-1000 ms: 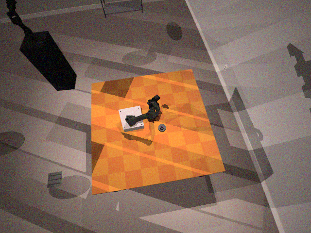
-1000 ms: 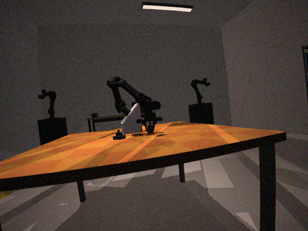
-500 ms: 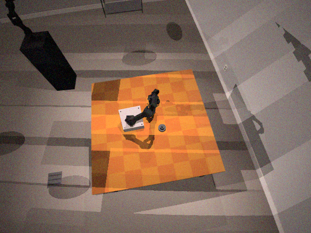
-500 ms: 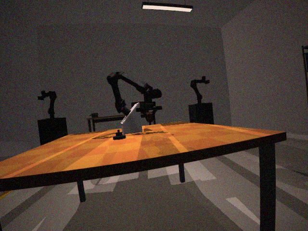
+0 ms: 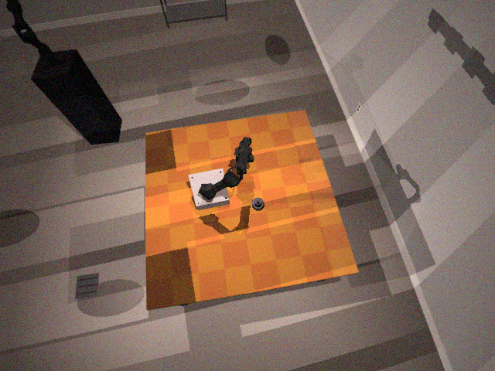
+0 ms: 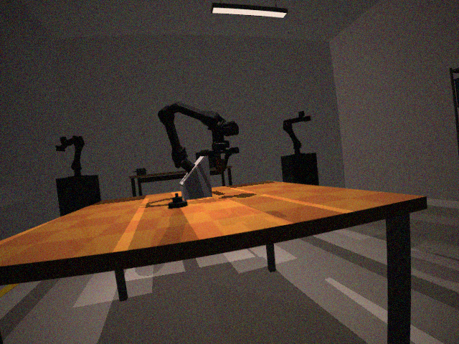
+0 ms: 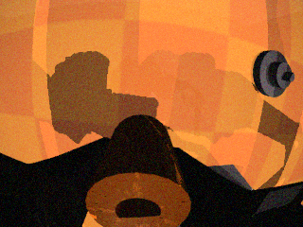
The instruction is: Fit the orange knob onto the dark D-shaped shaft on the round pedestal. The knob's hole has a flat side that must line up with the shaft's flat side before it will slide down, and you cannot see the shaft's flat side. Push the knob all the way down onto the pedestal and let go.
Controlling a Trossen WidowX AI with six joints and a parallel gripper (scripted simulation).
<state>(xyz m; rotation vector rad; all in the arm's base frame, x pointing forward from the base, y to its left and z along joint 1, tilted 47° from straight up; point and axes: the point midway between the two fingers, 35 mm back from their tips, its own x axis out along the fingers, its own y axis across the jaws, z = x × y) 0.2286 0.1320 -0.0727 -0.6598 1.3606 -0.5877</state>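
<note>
The round dark pedestal is 22 cm to the right of my gripper tip, 11 cm below it and 9 cm ahead of it. From my gripper tip the other things lie so: orange knob (2 cm above).
</note>
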